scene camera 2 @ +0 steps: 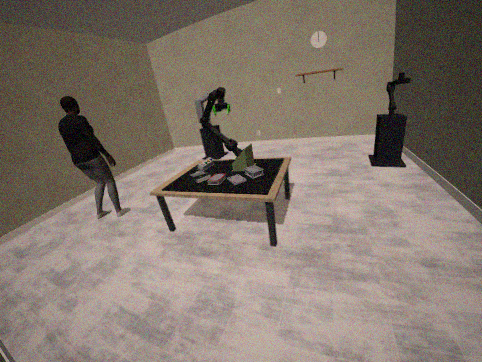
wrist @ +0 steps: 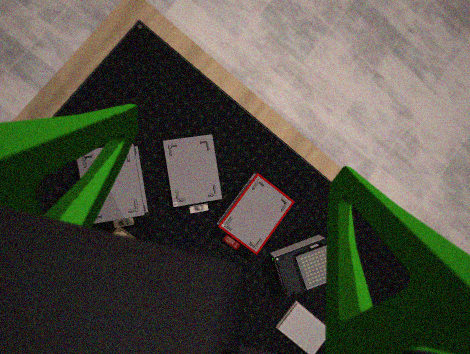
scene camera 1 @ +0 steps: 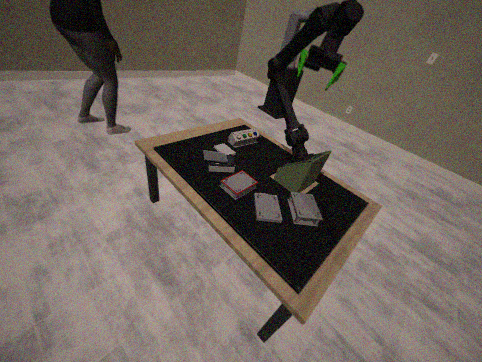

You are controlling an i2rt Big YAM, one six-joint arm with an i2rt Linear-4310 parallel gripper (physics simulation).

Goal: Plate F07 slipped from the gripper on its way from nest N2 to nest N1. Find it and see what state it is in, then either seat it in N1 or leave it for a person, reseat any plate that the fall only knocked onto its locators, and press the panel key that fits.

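Frame: origin at the arm's base, x left, y back, z up, level; metres.
Seen in the pictures: gripper, between the fingertips: [scene camera 2: 221, 115] [wrist: 241, 147] [scene camera 1: 311, 83]; arm's base, origin of its link: [scene camera 2: 240, 154] [scene camera 1: 301, 159].
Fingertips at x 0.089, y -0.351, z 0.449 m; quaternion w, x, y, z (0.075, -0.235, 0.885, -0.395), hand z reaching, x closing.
Observation:
Offsets run from my fingertips to a thing's top centre. "spot": to the spot under its first point.
My gripper [scene camera 1: 315, 82] [scene camera 2: 222, 113] [wrist: 241, 147] is open and empty, high above the table. Nest N1 @[dx +0.126, dy +0.156, dz -0.516 m] [scene camera 1: 305, 207] [scene camera 2: 254, 171] [wrist: 134, 186] looks layered; a finger hides part of it in the wrist view. Nest N2 @[dx +0.017, dy +0.008, dz -0.551 m] [scene camera 1: 268, 206] [scene camera 2: 236, 179] [wrist: 192, 170], beside it, shows a flat grey top with corner locators. The red-edged nest QR1 @[dx -0.171, dy -0.023, dz -0.532 m] [scene camera 1: 240, 182] [scene camera 2: 216, 179] [wrist: 257, 212] sits at an angle beside N2. The key panel @[dx -0.534, dy +0.309, dz -0.494 m] [scene camera 1: 243, 136] [scene camera 2: 205, 163] has coloured keys. I cannot identify plate F07; labels are too blurred to read.
A green slanted board [scene camera 1: 300, 172] [scene camera 2: 243, 159] stands behind N1 near the arm. A dark open device @[spot: dx -0.319, dy +0.027, dz -0.523 m] [wrist: 287, 270] and a white block @[dx -0.485, dy +0.110, dz -0.564 m] [scene camera 1: 224, 148] [wrist: 302, 327] lie between QR1 and the panel. A person [scene camera 1: 102, 55] [scene camera 2: 80, 135] stands beyond the table's end.

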